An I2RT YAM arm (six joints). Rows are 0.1 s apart.
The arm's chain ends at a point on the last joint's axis. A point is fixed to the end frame.
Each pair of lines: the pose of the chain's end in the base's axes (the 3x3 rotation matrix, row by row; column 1 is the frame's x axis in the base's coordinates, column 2 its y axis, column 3 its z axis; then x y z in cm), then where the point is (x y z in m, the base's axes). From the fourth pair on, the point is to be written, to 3 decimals.
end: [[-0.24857 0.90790 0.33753], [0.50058 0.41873 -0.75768], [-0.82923 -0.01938 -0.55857]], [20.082 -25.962 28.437]
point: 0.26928 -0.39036 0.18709
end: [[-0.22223 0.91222 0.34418], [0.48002 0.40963 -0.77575], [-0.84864 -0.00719 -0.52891]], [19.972 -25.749 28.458]
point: 0.26935 -0.39146 0.19269
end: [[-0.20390 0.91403 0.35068], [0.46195 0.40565 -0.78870], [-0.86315 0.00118 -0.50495]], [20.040 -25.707 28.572]
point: 0.27116 -0.39333 0.19816
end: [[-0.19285 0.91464 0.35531], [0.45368 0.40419 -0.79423], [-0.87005 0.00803 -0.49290]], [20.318 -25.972 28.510]
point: 0.275 -0.397 0.200
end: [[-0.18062 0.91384 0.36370], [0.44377 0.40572 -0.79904], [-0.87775 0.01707 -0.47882]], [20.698 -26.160 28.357]
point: 0.280 -0.400 0.201
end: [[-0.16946 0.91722 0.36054], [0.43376 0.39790 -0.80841], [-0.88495 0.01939 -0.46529]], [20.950 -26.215 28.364]
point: 0.282 -0.402 0.203
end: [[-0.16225 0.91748 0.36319], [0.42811 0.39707 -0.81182], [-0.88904 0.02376 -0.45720]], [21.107 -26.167 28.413]
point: 0.284 -0.402 0.205
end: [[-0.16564 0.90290 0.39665], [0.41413 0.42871 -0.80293], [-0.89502 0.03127 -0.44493]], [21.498 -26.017 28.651]
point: 0.294 -0.399 0.210
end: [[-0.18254 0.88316 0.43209], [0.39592 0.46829 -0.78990], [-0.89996 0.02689 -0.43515]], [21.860 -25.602 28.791]
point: 0.303 -0.392 0.213
